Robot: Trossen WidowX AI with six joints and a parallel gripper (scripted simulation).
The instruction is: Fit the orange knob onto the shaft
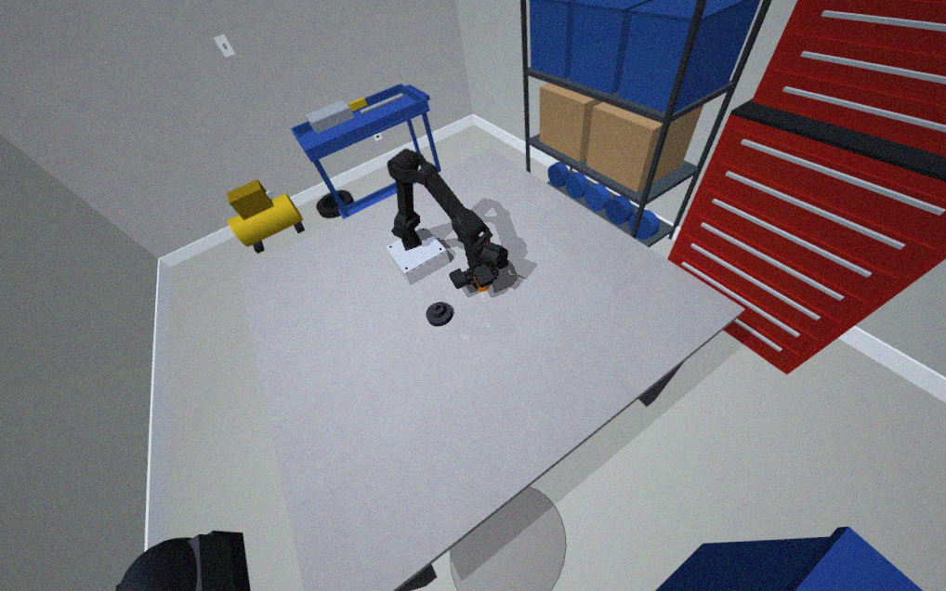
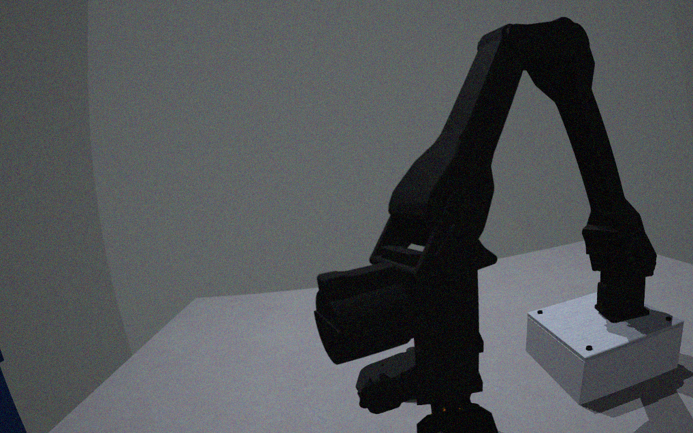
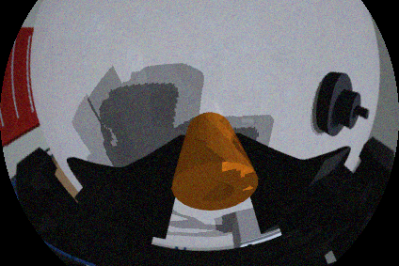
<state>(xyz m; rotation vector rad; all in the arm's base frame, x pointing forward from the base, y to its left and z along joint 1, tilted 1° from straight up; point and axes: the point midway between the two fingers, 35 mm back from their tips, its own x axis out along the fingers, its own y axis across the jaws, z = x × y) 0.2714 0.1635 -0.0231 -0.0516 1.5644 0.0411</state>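
Right now the dark round pedestal is 40 mm ahead of my gripper tip, 170 mm to the right of it and 20 mm above it. The rest, counted from my gripper tip: orange knob 20 mm above.
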